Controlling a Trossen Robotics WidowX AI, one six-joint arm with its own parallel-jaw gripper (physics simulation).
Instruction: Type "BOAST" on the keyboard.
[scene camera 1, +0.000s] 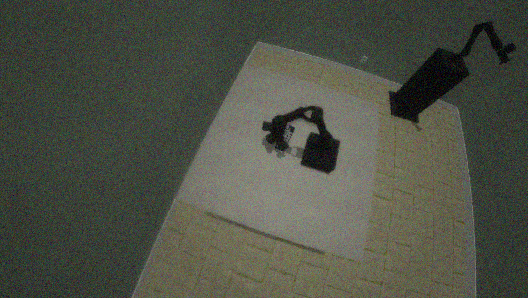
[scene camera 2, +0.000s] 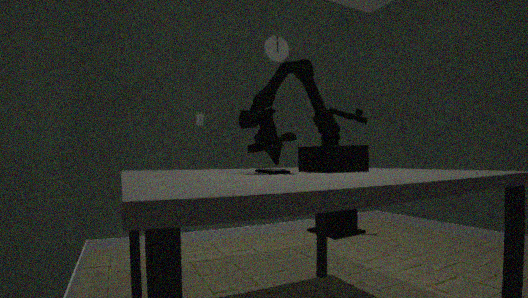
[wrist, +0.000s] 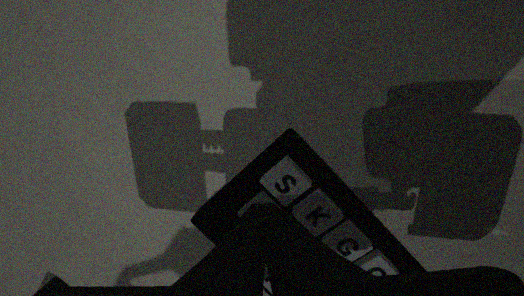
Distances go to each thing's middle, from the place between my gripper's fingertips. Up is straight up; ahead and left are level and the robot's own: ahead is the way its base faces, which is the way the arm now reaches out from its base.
Now: hand 3 cm past the black keyboard (wrist: 215, 218), 9 cm to the left of it and 3 cm above it.
